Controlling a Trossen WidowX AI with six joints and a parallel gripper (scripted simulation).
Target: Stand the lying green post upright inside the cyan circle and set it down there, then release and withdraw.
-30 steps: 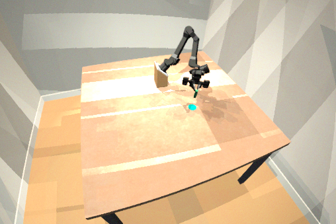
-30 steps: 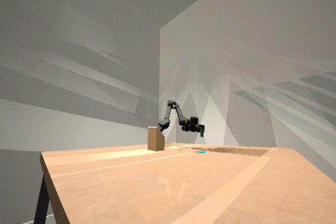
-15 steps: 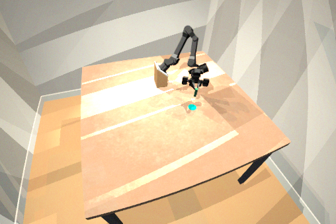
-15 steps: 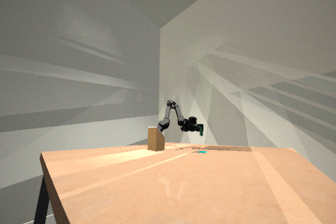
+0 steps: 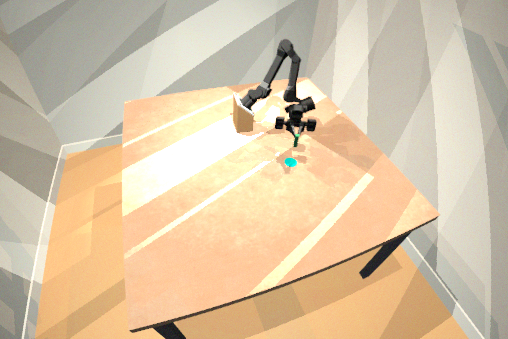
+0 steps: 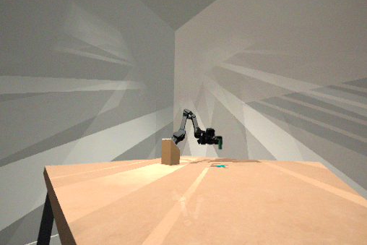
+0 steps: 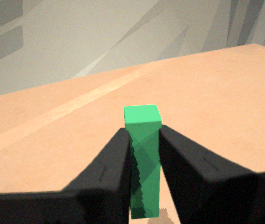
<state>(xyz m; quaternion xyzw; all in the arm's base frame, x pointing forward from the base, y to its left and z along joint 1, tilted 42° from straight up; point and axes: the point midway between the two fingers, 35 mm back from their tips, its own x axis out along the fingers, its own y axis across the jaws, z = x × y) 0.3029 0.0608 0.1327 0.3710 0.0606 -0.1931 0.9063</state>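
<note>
Now: the cyan circle 16 cm below my gripper tip. From my gripper tip the other things lie so: green post (2 cm below).
</note>
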